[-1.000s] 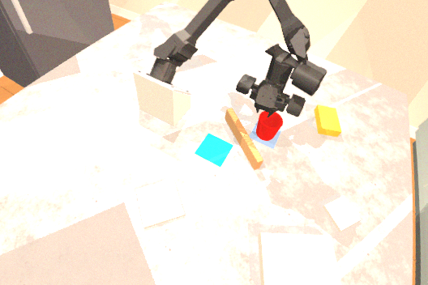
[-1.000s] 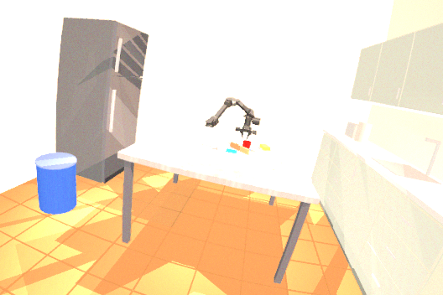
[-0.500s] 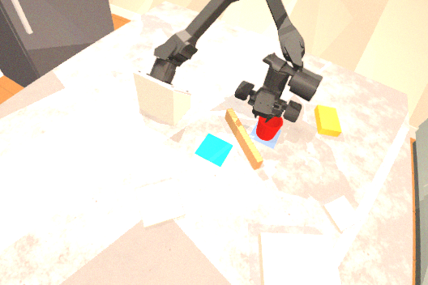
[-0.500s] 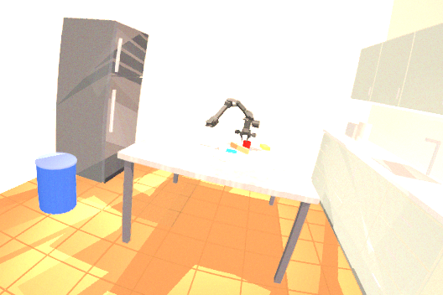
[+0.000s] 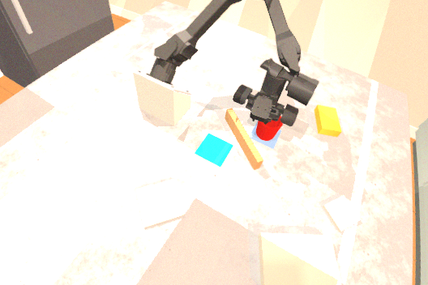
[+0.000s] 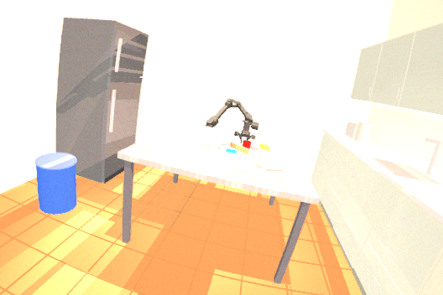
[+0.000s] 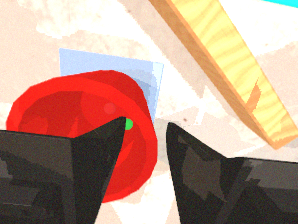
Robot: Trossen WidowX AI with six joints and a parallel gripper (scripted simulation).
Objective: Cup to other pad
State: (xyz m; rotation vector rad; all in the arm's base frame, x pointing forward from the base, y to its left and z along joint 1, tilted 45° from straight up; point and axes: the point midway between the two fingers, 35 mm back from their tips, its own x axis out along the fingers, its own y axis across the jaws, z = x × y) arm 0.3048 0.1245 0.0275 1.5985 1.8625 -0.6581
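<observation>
My gripper tip is now 10 mm short of the green marble, 10 mm to the right of it and 20 mm above it. The rest, counted from my gripper tip: blue marble (20 mm ahead, 10 mm to the right, 20 mm below); then red cup (30 mm ahead); then wooden bar (20 mm behind, 70 mm to the right, 20 mm below).
</observation>
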